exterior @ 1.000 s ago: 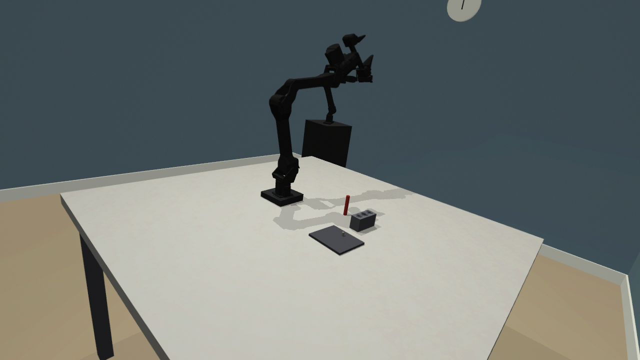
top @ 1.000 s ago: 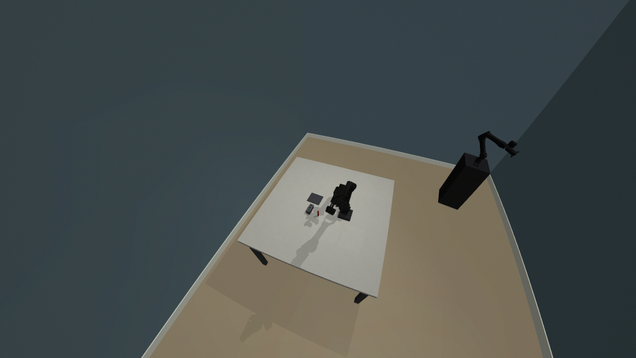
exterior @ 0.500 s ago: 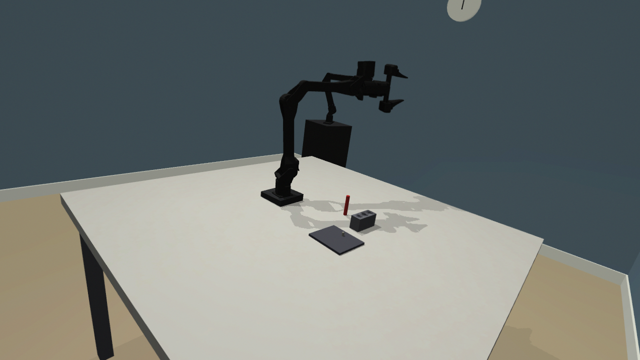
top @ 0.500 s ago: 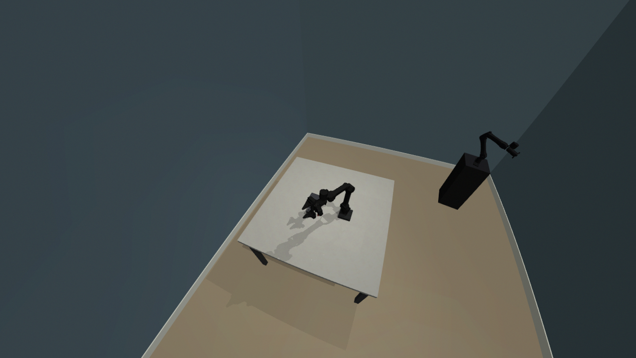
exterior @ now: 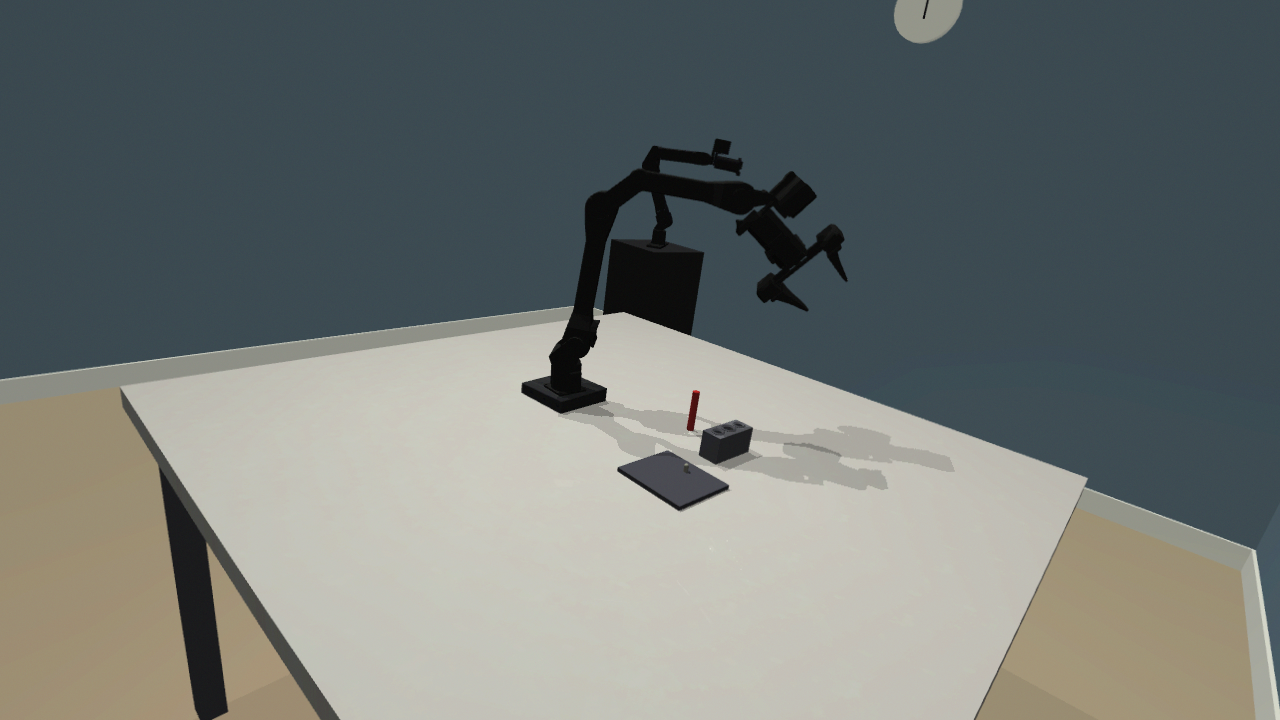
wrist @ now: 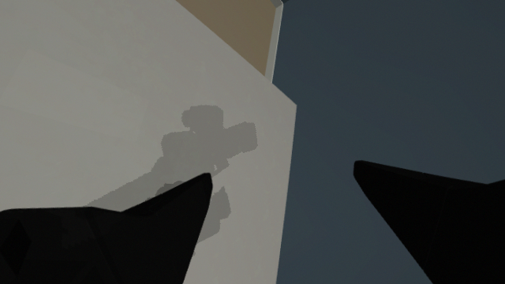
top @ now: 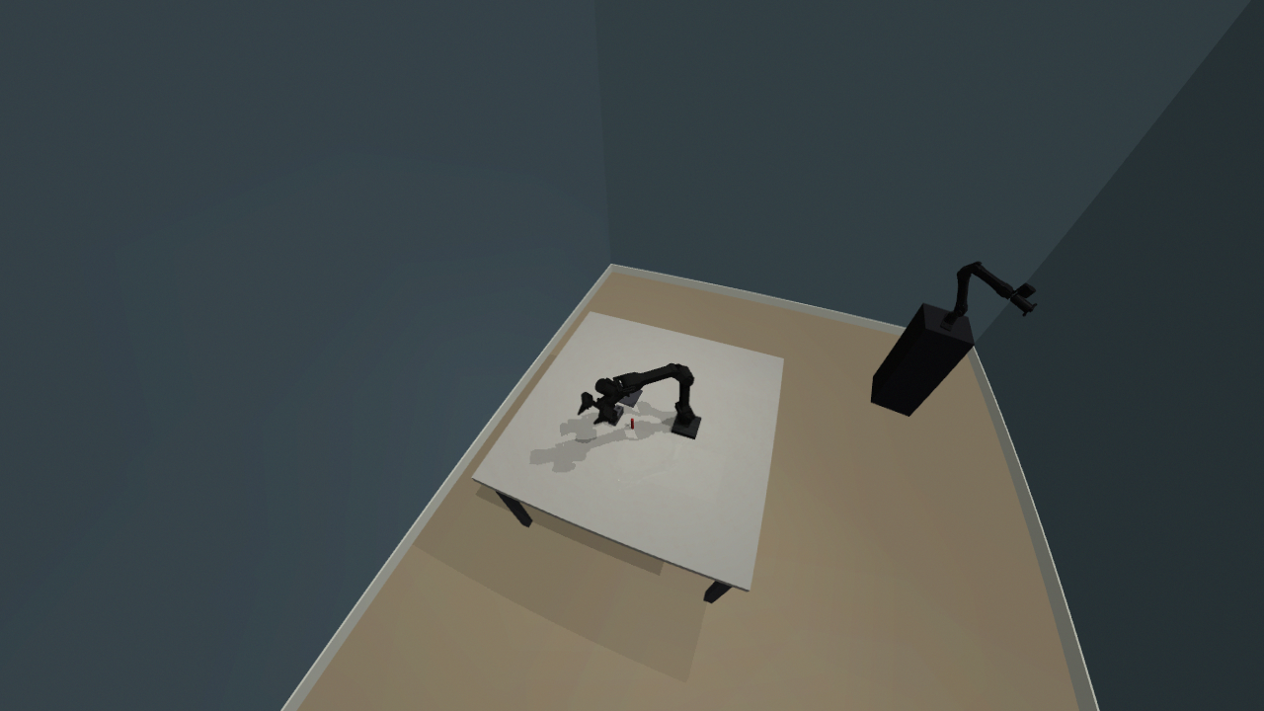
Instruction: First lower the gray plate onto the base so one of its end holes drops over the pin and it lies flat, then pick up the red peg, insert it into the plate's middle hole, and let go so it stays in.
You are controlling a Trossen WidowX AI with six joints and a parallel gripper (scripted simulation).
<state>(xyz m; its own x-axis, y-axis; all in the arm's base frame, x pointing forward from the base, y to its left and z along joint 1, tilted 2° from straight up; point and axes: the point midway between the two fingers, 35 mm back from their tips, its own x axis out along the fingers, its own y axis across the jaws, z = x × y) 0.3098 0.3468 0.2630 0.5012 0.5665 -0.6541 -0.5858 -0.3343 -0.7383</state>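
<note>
My gripper tip is now 22 cm to the left of the gray plate and 25 cm above it. The rest, counted from my gripper tip: red peg (10 cm behind, 21 cm to the right, 24 cm below); dark base (3 cm ahead, 36 cm to the right, 28 cm below).
</note>
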